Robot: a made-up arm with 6 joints. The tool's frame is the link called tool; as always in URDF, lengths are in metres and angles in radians. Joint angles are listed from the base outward.
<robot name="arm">
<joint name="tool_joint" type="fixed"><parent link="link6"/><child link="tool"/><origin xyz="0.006 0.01 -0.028" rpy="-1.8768 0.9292 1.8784"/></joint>
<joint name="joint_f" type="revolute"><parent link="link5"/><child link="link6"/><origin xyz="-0.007 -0.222 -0.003" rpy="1.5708 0 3.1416"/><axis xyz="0 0 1"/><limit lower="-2.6" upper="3.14"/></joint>
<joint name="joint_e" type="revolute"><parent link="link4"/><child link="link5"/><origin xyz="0.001 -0.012 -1.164" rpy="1.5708 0 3.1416"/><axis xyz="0 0 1"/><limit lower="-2.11" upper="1.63"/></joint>
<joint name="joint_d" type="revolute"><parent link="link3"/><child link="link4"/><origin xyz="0.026 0.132 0.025" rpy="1.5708 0 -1.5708"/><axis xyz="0 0 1"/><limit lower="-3.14" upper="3.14"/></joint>
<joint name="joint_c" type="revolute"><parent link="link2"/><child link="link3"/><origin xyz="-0.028 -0.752 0.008" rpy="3.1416 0 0"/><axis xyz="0 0 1"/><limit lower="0.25" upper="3.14"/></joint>
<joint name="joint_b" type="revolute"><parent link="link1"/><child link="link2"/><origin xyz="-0.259 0.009 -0.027" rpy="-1.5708 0 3.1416"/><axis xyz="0 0 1"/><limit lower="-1.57" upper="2.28"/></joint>
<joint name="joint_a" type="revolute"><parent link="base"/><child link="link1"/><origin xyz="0.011 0.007 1.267" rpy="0 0 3.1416"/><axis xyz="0 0 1"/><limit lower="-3.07" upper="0.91"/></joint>
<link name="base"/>
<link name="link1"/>
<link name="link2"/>
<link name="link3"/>
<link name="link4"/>
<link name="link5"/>
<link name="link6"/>
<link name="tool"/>
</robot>
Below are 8 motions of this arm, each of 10 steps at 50 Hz.
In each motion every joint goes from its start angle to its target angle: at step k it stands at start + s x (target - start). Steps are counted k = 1, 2, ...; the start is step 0. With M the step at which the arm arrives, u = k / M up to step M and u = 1 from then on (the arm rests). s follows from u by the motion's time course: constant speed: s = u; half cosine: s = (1 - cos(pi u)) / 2; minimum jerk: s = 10 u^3 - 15 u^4 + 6 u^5.
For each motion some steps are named. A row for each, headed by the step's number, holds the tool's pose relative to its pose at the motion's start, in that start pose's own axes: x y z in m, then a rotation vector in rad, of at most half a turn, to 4 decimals.
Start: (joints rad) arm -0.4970 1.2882 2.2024 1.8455 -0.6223 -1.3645
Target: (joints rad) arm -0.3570 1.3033 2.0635 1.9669 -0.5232 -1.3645
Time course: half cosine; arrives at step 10
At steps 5, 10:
5: -0.1584 0.0729 0.0314 -0.0214 -0.0725 0.1061
10: -0.3290 0.1293 0.0663 -0.0364 -0.1505 0.2148

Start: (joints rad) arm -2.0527 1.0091 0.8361 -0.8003 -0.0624 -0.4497
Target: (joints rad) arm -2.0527 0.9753 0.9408 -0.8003 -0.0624 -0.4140
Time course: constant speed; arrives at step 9
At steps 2, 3, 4, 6, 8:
2: -0.0315 0.0155 0.0341 0.0034 -0.0267 0.0176
3: -0.0476 0.0229 0.0510 0.0052 -0.0401 0.0263
4: -0.0640 0.0301 0.0677 0.0070 -0.0535 0.0349
6: -0.0975 0.0438 0.1008 0.0107 -0.0804 0.0521
8: -0.1319 0.0567 0.1334 0.0145 -0.1073 0.0691

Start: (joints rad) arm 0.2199 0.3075 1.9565 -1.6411 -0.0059 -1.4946
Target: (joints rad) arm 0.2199 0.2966 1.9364 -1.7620 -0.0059 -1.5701
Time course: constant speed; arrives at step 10
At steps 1, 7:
1: 0.0002 0.0003 0.0005 0.0162 0.0107 0.0031
7: 0.0014 0.0021 0.0033 0.1136 0.0745 0.0221

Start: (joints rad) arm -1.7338 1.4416 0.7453 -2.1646 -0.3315 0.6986
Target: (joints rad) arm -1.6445 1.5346 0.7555 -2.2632 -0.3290 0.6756
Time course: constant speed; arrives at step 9
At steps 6, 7, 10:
6: 0.0774 0.0261 -0.1506 0.0205 0.0835 -0.0050
7: 0.0896 0.0293 -0.1761 0.0239 0.0971 -0.0065
10: 0.1133 0.0347 -0.2273 0.0308 0.1241 -0.0102

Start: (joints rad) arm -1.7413 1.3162 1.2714 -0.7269 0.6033 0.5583
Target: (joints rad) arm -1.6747 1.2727 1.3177 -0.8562 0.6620 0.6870
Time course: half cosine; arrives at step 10
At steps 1, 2, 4, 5, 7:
1: -0.0018 0.0004 0.0048 0.0017 -0.0004 -0.0014
2: -0.0069 0.0015 0.0187 0.0066 -0.0013 -0.0055
4: -0.0253 0.0044 0.0674 0.0237 -0.0036 -0.0196
5: -0.0369 0.0056 0.0973 0.0339 -0.0043 -0.0282
7: -0.0593 0.0066 0.1534 0.0529 -0.0041 -0.0442

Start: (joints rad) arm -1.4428 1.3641 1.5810 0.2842 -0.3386 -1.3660
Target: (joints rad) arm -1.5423 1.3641 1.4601 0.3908 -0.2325 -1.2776
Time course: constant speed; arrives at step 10
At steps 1, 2, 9, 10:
1: 0.0218 -0.0177 0.0019 -0.0112 -0.0134 -0.0127
2: 0.0434 -0.0358 0.0036 -0.0227 -0.0266 -0.0253
9: 0.1873 -0.1702 0.0120 -0.1090 -0.1122 -0.1107
10: 0.2067 -0.1905 0.0126 -0.1221 -0.1234 -0.1224

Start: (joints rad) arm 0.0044 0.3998 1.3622 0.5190 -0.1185 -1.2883
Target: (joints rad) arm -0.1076 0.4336 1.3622 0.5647 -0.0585 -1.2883
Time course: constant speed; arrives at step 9
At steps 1, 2, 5, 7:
1: 0.0119 -0.0115 -0.0022 -0.0088 -0.0111 -0.0072
2: 0.0237 -0.0233 -0.0042 -0.0177 -0.0221 -0.0143
5: 0.0586 -0.0595 -0.0096 -0.0448 -0.0548 -0.0353
7: 0.0814 -0.0846 -0.0125 -0.0632 -0.0762 -0.0492

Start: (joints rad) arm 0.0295 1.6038 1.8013 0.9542 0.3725 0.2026
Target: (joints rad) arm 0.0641 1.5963 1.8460 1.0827 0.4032 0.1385
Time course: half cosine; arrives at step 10
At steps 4, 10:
4: 0.0217 -0.0205 0.0288 0.0022 -0.0322 -0.0184
10: 0.0606 -0.0607 0.0828 0.0055 -0.0928 -0.0517

